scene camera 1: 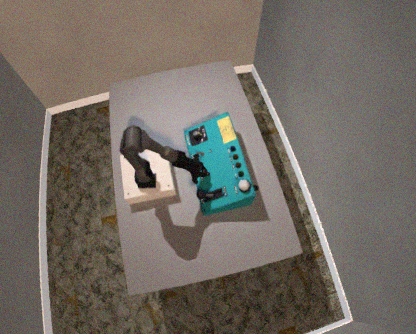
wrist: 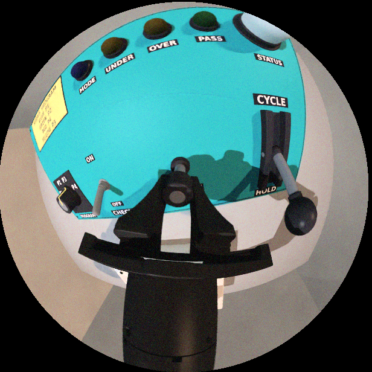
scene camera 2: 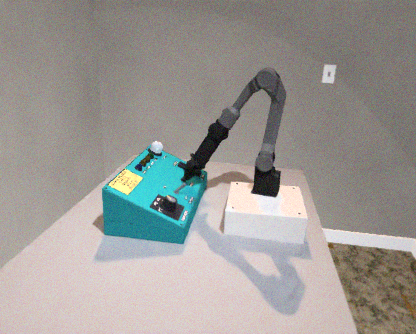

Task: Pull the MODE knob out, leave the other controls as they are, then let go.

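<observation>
A black round knob (wrist: 175, 194) stands out from the lower edge of the teal panel (scene camera 1: 216, 145) (scene camera 2: 142, 221) (wrist: 150, 105). A short stem and a round collar show behind it in the wrist view; its own label is hidden. My gripper (scene camera 1: 204, 173) (scene camera 2: 185, 173) (wrist: 178, 182) is shut on this knob, with one finger against each side. The other controls are the CYCLE lever (wrist: 285, 172), its handle down towards HOLD, the CHECK toggle (wrist: 101, 196), its lever tilted towards OFF, and the PROGRAM dial (wrist: 69, 200) (scene camera 1: 198, 135) (scene camera 2: 170, 201).
A dark blue MODE lamp (wrist: 82, 70), the UNDER, OVER and PASS lamps and a pale STATUS dome (scene camera 1: 244, 185) (scene camera 2: 156, 147) line the panel's far side, beside a yellow note (scene camera 1: 227, 130) (scene camera 2: 126, 181) (wrist: 49, 114). The arm stands on a white base box (scene camera 1: 150, 195) (scene camera 2: 265, 222).
</observation>
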